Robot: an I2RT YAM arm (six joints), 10 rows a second.
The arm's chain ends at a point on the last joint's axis. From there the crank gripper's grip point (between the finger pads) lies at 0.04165 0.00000 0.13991 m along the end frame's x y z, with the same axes.
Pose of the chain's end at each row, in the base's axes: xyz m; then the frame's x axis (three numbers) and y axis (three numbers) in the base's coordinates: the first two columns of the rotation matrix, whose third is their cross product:
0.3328, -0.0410, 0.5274, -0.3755, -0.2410, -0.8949, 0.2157, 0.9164, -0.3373
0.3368, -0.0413, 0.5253, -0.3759, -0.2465, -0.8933, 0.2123, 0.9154, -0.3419
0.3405, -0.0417, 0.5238, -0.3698, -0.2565, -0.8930, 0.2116, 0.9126, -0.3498
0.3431, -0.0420, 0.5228, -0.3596, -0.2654, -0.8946, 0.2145, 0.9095, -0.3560
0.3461, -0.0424, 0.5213, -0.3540, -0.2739, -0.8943, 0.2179, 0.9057, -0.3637
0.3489, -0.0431, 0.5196, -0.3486, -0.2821, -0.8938, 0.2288, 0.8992, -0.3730
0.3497, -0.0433, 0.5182, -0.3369, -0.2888, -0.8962, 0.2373, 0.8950, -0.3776
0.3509, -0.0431, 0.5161, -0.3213, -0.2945, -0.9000, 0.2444, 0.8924, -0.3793
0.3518, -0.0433, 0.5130, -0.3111, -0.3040, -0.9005, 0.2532, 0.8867, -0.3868
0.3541, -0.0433, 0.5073, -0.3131, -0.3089, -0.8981, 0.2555, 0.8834, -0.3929
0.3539, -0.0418, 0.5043, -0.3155, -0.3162, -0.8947, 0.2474, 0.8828, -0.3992
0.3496, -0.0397, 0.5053, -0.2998, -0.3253, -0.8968, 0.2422, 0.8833, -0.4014
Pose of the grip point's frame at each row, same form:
0.4433, -0.0958, 0.4493, -0.3755, -0.2410, -0.8949, 0.2157, 0.9164, -0.3373
0.4473, -0.0961, 0.4473, -0.3759, -0.2465, -0.8933, 0.2123, 0.9154, -0.3419
0.4517, -0.0969, 0.4470, -0.3698, -0.2565, -0.8930, 0.2116, 0.9126, -0.3498
0.4552, -0.0978, 0.4477, -0.3596, -0.2654, -0.8946, 0.2145, 0.9095, -0.3560
0.4586, -0.0991, 0.4475, -0.3540, -0.2739, -0.8943, 0.2179, 0.9057, -0.3637
0.4615, -0.1017, 0.4475, -0.3486, -0.2821, -0.8938, 0.2288, 0.8992, -0.3730
0.4631, -0.1029, 0.4483, -0.3369, -0.2888, -0.8962, 0.2373, 0.8950, -0.3776
0.4655, -0.1032, 0.4486, -0.3213, -0.2945, -0.9000, 0.2444, 0.8924, -0.3793
0.4670, -0.1047, 0.4477, -0.3111, -0.3040, -0.9005, 0.2532, 0.8867, -0.3868
0.4690, -0.1055, 0.4422, -0.3131, -0.3089, -0.8981, 0.2555, 0.8834, -0.3929
0.4689, -0.1036, 0.4390, -0.3155, -0.3162, -0.8947, 0.2474, 0.8828, -0.3992
0.4662, -0.1005, 0.4419, -0.2998, -0.3253, -0.8968, 0.2422, 0.8833, -0.4014

